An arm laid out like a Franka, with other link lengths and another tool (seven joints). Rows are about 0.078 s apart.
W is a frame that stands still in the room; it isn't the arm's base.
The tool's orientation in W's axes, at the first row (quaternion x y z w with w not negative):
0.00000 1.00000 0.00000 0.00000
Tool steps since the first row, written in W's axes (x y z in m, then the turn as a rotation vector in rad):
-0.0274 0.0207 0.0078 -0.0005 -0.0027 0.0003
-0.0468 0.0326 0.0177 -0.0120 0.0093 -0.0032
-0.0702 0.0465 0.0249 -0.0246 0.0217 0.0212
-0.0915 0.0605 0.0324 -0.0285 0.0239 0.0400
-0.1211 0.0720 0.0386 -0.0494 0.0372 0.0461
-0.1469 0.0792 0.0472 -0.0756 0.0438 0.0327
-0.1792 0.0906 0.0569 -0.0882 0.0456 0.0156
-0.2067 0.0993 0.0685 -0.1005 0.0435 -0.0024
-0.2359 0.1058 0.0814 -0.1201 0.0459 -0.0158
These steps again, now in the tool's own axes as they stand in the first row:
0.0274 0.0207 -0.0078 0.0005 -0.0027 -0.0003
0.0468 0.0326 -0.0177 0.0120 0.0093 0.0032
0.0702 0.0465 -0.0249 0.0246 0.0217 -0.0212
0.0915 0.0605 -0.0324 0.0285 0.0239 -0.0400
0.1211 0.0720 -0.0386 0.0494 0.0372 -0.0461
0.1469 0.0792 -0.0472 0.0756 0.0438 -0.0327
0.1792 0.0906 -0.0569 0.0882 0.0456 -0.0156
0.2067 0.0993 -0.0685 0.1005 0.0435 0.0024
0.2359 0.1058 -0.0814 0.1201 0.0459 0.0158

